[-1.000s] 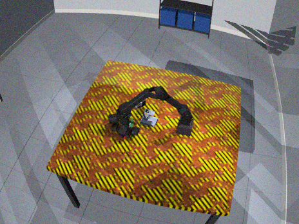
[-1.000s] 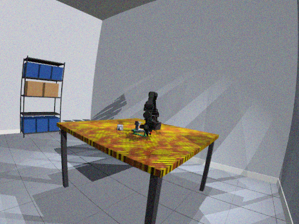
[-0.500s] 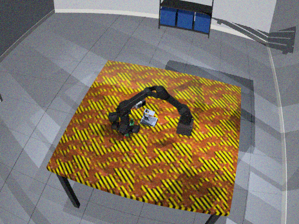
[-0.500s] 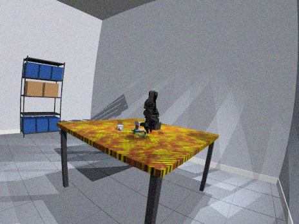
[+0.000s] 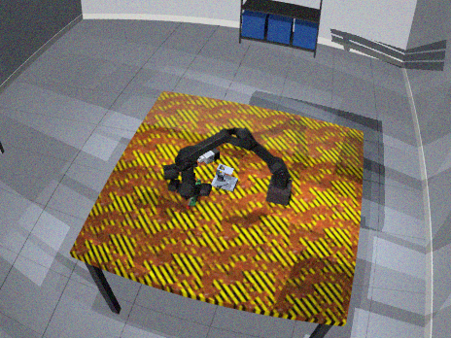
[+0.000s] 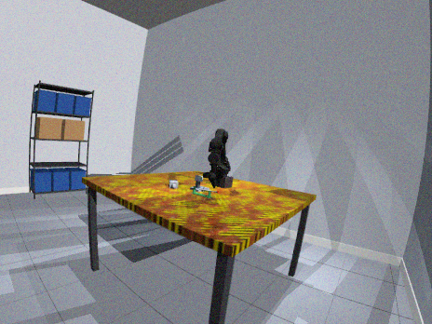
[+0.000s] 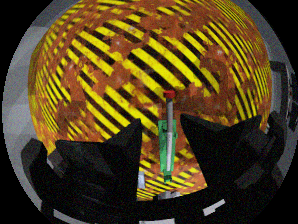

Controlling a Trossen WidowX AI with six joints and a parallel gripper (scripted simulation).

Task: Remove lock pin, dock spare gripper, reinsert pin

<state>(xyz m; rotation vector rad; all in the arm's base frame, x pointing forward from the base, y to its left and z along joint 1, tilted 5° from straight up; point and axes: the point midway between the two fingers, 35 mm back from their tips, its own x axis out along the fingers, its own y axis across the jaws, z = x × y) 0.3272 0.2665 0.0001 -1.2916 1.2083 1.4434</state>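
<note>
Right now the green cradle is 30 mm ahead of my gripper tip, 90 mm to the right of it and 50 mm below it. The rest, counted from my gripper tip: spare gripper (80 mm ahead, 330 mm to the right, 50 mm below); then grey mount (50 mm behind, 220 mm to the right, 20 mm below).
</note>
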